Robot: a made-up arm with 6 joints.
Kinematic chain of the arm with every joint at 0, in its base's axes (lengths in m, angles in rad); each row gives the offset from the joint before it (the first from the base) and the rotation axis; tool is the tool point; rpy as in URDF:
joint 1: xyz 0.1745 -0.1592 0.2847 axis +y
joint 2: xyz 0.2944 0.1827 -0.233 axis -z
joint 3: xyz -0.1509 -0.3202 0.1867 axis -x
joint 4: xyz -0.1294 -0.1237 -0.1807 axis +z
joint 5: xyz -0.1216 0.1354 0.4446 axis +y
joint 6: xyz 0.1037 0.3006 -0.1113 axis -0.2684 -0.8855 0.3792
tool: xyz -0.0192 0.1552 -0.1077 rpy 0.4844 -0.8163 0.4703
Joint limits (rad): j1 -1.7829..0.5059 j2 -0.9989..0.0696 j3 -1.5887..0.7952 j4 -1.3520..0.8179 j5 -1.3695..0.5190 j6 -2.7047..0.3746
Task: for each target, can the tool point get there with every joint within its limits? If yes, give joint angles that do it. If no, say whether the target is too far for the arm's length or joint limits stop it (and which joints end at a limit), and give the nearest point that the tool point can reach.
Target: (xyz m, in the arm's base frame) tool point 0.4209 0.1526 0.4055
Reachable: yes | joints -0.5833 -0.2283 0.2636 -0.5268 0.1258 -1.4678
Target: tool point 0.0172 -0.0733 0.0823
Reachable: yes | joints -1.4891 -0.4183 -0.0488 0.4465 -0.6320 -0.6091
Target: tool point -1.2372 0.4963 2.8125
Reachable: no: too far | nearest point -0.2162 -0.0863 1.2706 | short by 1.939 m
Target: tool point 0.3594 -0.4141 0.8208
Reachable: yes | joints -0.5372 -0.1281 -1.2791 -0.4579 -1.1199 -0.0019
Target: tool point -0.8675 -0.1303 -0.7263
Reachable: no: joint limits stop it (at a limit: joint 2, joint 4, joint 5) | nearest point -0.2870 -0.2102 -0.1631 | short by 0.813 m
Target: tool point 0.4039 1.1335 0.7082
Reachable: no: joint limits stop it (at a limit: joint 2, joint 3, joint 5, joint 6) | nearest point 0.2803 0.3355 0.4801 | short by 0.839 m
